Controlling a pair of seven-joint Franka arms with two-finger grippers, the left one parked.
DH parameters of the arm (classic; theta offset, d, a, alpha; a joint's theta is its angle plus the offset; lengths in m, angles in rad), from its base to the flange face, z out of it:
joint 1: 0 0.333 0 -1.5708
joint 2: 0 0 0 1.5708
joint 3: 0 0.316 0.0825 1.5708
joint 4: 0 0 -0.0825 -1.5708
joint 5: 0 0.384 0 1.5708
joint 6: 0 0 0.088 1.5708
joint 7: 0 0.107 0 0
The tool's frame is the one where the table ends.
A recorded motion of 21 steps. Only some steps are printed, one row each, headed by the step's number.
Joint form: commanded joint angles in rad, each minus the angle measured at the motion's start. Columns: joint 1, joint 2, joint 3, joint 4, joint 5, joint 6, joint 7.
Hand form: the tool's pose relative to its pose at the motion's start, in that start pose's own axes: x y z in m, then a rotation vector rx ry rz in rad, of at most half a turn. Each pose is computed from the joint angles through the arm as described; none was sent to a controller.
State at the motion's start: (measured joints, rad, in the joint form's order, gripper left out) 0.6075 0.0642 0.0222 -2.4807 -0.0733 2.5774 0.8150
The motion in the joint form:
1: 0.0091 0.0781 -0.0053 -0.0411 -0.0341 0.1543 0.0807
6: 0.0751 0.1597 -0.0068 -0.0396 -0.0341 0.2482 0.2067
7: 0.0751 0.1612 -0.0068 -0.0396 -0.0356 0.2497 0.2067
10: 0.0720 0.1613 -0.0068 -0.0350 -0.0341 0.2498 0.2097
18: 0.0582 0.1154 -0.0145 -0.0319 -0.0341 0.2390 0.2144
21: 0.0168 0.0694 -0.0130 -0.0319 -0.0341 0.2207 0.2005
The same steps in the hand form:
1: -0.0102 0.0012 0.0371 0.0236 0.0275 0.0420
6: -0.0342 -0.0214 0.0649 0.0462 0.0258 0.1006
7: -0.0343 -0.0214 0.0654 0.0461 0.0261 0.0991
10: -0.0318 -0.0218 0.0641 0.0497 0.0287 0.1068
18: -0.0190 -0.0186 0.0429 0.0754 0.0563 0.1343
21: -0.0022 -0.0068 0.0236 0.0911 0.0784 0.1619

